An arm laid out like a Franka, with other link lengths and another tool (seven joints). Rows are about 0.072 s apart.
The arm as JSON. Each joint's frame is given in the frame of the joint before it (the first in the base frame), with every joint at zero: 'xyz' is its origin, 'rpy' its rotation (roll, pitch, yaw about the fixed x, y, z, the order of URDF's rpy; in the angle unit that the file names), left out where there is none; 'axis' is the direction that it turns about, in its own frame. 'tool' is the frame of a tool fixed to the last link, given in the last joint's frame.
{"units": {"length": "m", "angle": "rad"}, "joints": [
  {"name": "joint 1", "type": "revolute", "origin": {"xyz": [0.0, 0.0, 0.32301]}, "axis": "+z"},
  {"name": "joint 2", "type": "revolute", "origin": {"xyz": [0.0, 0.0, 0.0]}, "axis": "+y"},
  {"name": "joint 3", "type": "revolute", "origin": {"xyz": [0.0, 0.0, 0.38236]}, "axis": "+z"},
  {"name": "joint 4", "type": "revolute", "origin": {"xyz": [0.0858, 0.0, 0.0]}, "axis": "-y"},
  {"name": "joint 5", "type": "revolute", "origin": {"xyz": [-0.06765, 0.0, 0.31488]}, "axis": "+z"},
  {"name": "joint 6", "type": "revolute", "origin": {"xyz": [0.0, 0.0, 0.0]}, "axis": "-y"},
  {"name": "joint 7", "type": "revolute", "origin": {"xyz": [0.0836, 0.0, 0.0]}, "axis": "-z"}
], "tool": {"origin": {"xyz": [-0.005, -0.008, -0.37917], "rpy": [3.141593, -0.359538, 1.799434]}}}
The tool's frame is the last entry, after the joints.
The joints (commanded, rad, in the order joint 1, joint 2, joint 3, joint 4, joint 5, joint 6, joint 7), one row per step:
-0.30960, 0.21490, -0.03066, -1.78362, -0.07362, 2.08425, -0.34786
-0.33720, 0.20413, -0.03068, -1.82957, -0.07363, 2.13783, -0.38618
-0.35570, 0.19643, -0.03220, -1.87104, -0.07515, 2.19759, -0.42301
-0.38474, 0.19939, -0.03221, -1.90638, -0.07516, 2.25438, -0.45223
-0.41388, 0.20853, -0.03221, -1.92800, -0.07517, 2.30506, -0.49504
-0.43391, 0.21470, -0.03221, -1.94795, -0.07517, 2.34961, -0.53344
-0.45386, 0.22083, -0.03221, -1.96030, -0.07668, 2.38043, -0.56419
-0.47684, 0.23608, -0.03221, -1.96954, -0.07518, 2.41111, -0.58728
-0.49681, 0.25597, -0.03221, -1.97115, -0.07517, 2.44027, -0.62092
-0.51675, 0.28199, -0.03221, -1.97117, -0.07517, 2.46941, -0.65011
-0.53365, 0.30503, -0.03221, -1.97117, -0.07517, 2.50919, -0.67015
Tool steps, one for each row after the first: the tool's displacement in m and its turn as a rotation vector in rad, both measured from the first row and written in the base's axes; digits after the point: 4 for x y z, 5 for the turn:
-0.0055, -0.0145, -0.0071, -0.00695, -0.01403, 0.01404
-0.0062, -0.0263, -0.0131, -0.01898, -0.03432, 0.03531
-0.0093, -0.0427, -0.0229, -0.02750, -0.04846, 0.03898
-0.0100, -0.0606, -0.0309, -0.03913, -0.06180, 0.05556
-0.0100, -0.0732, -0.0370, -0.05051, -0.07391, 0.07633
-0.0118, -0.0856, -0.0415, -0.06040, -0.08032, 0.08962
-0.0145, -0.0993, -0.0504, -0.06503, -0.08309, 0.09048
-0.0147, -0.1128, -0.0589, -0.07279, -0.08498, 0.10559
-0.0155, -0.1263, -0.0707, -0.07785, -0.08334, 0.11637
-0.0122, -0.1400, -0.0789, -0.08928, -0.09435, 0.12166

